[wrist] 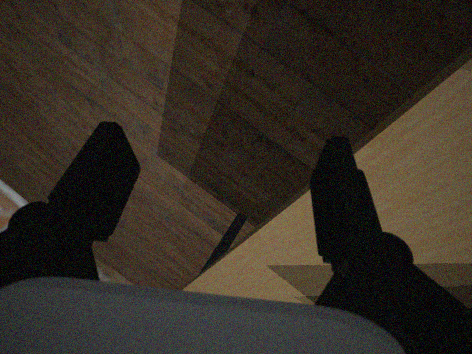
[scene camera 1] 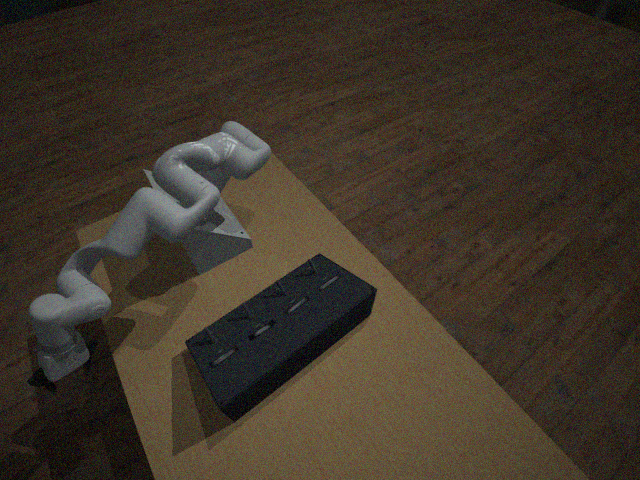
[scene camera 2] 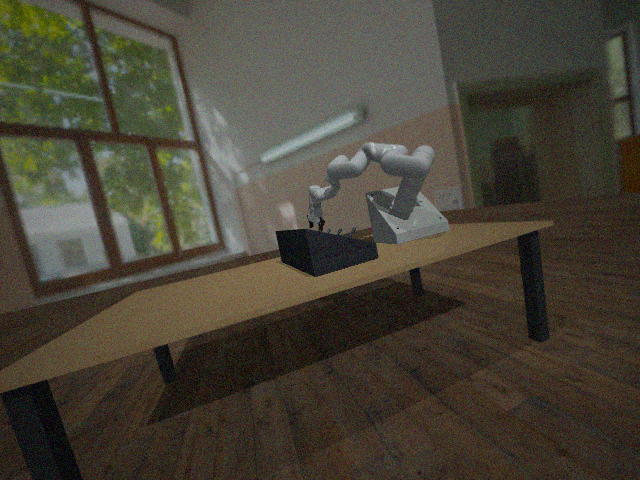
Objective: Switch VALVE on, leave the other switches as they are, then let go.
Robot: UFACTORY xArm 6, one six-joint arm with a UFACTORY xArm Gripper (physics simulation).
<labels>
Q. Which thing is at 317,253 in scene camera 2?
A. A dark switch box.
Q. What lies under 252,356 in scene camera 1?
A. A dark switch box.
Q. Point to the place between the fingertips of my gripper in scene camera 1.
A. At 70,377
</labels>
